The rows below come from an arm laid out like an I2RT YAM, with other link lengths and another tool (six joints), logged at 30 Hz.
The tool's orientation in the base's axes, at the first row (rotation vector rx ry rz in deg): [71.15, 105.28, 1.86]
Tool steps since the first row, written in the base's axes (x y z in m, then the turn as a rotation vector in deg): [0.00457, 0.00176, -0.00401, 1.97, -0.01, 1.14]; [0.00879, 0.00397, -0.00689, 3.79, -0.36, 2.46]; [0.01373, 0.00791, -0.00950, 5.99, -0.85, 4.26]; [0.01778, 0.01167, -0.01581, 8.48, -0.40, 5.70]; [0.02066, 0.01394, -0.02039, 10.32, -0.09, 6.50]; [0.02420, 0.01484, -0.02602, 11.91, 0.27, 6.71]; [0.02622, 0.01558, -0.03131, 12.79, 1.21, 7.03]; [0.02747, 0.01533, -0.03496, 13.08, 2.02, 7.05]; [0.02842, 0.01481, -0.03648, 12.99, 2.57, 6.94]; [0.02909, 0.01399, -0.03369, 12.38, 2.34, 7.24]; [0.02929, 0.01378, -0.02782, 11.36, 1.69, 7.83]
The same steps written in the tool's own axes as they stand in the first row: [0.00347, 0.00235, 0.00474, -0.94, 1.97, 0.65]; [0.00658, 0.00520, 0.00838, -2.25, 3.74, 1.23]; [0.01075, 0.00955, 0.01160, -4.00, 5.95, 1.83]; [0.01727, 0.01144, 0.01653, -4.85, 8.66, 2.45]; [0.02166, 0.01255, 0.02026, -5.32, 10.54, 3.08]; [0.02563, 0.01296, 0.02565, -5.34, 11.98, 3.87]; [0.02941, 0.01234, 0.02989, -4.93, 13.24, 3.87]; [0.03146, 0.01143, 0.03303, -4.36, 13.86, 3.71]; [0.03196, 0.01116, 0.03481, -3.86, 14.02, 3.48]; [0.02947, 0.01254, 0.03393, -4.17, 13.60, 2.98]; [0.02548, 0.01532, 0.03062, -4.94, 12.80, 2.22]
